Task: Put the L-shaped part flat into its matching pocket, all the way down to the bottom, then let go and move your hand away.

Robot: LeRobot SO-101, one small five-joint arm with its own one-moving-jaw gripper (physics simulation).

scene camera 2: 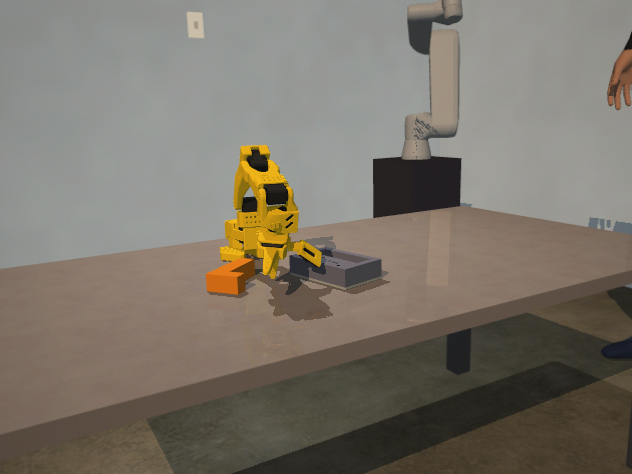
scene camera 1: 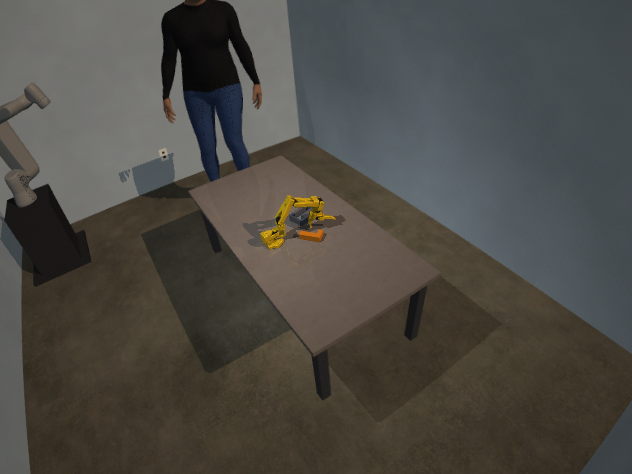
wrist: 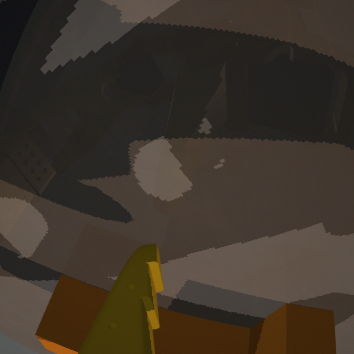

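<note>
The orange L-shaped part (scene camera 1: 310, 236) (scene camera 2: 224, 283) (wrist: 210, 330) lies flat on the table, outside the grey tray (scene camera 1: 299, 220) (scene camera 2: 363, 273) with the pocket. My gripper (scene camera 1: 322, 222) (scene camera 2: 295, 270) is fully open and empty, low above the table between the part and the tray. In scene camera 2 the fixed jaw is just right of the part and the moving jaw points toward the tray, covering some of its near left side. In the wrist view the notched fixed jaw (wrist: 127, 310) hides some of the part; the moving jaw does not show there.
The table (scene camera 1: 352, 290) (scene camera 2: 153, 357) carries the yellow arm, whose base stands near the part. A person (scene camera 1: 209, 56) stands behind the table. A second, grey arm (scene camera 1: 20, 153) (scene camera 2: 444, 81) stands on a black pedestal (scene camera 1: 43, 234) (scene camera 2: 416, 186) away from the table.
</note>
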